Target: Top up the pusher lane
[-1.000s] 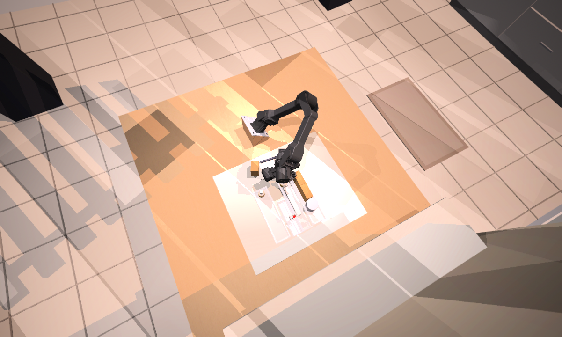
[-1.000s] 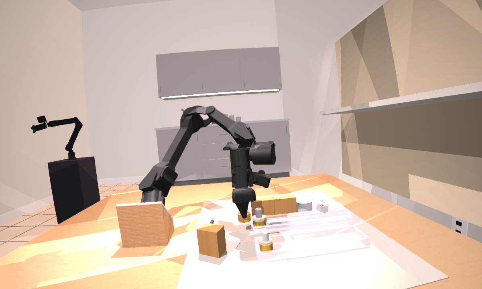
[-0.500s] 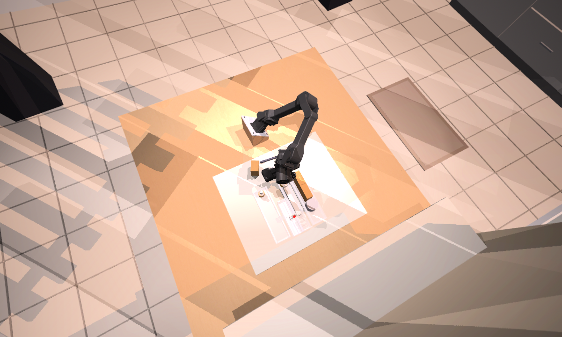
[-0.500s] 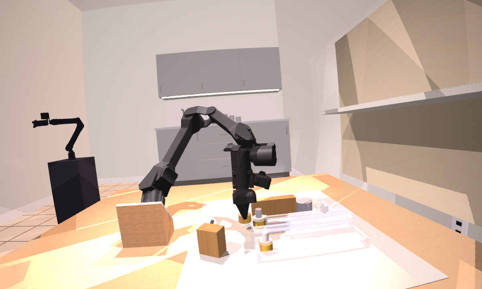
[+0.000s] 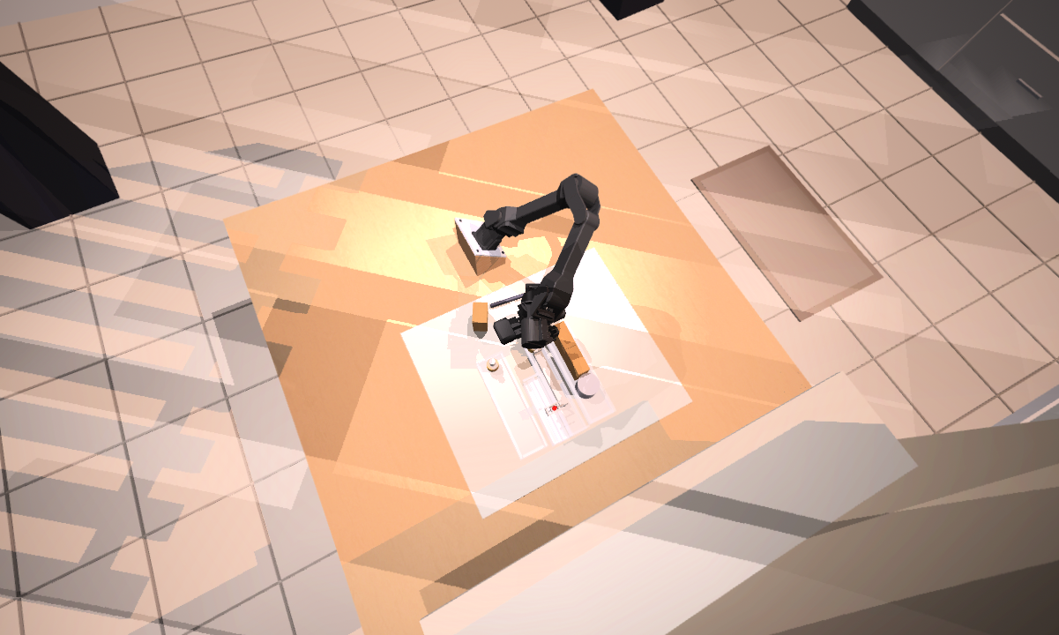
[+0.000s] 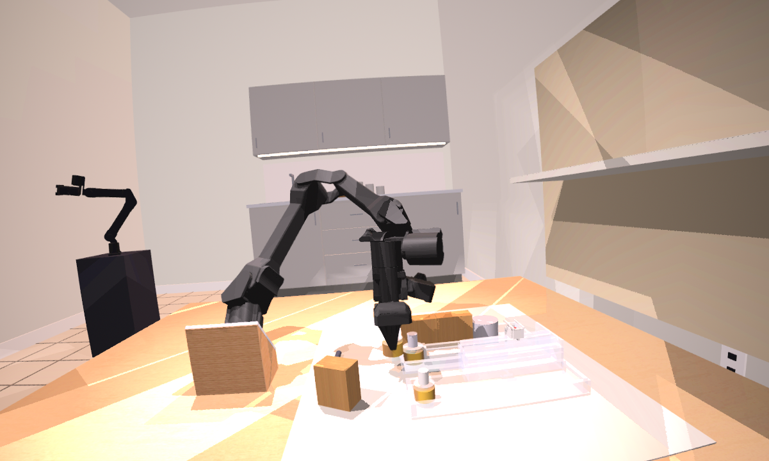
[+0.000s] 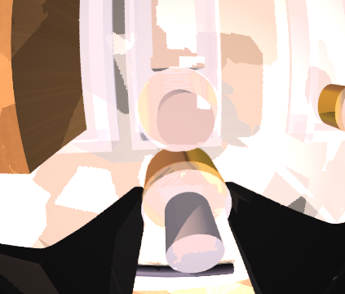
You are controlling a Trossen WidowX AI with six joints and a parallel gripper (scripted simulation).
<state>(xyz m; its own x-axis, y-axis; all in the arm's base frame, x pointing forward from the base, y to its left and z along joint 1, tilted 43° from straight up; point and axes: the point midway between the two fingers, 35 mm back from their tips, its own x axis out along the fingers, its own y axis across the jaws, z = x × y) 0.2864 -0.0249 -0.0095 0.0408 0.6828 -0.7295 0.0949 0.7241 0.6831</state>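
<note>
Right now the dark rod is 120 mm behind my gripper tip, 40 mm below it and 20 mm to the left of it. Also, from my gripper tip: grey cylinder: 210 mm ahead, 60 mm to the left, 20 mm below; then small wooden block: 110 mm behind, 90 mm to the right, 10 mm below; then clear lane: 180 mm ahead, 40 mm to the right, 30 mm below.
</note>
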